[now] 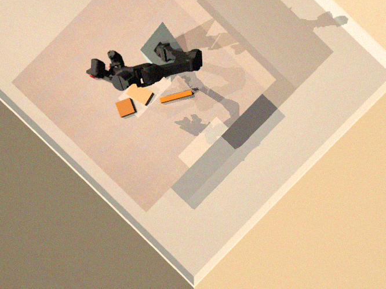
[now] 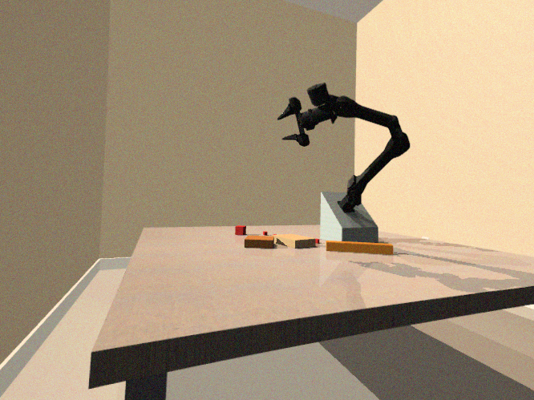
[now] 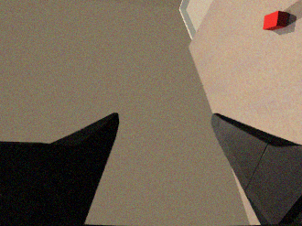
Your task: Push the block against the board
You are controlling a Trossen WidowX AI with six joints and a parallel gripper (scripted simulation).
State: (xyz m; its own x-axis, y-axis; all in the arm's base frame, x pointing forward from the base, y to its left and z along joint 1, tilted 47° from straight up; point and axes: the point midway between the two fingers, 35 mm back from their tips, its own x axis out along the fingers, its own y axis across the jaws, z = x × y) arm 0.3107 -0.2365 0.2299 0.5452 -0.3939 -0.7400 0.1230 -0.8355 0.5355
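Now: the tan block 6 cm behind my gripper tip, 3 cm to the left of it and 44 cm below it. Round my gripper tip: orange square block (8 cm ahead, 1 cm to the left, 44 cm below); orange board (19 cm behind, 24 cm to the left, 44 cm below); red cube (3 cm ahead, 30 cm to the right, 44 cm below).
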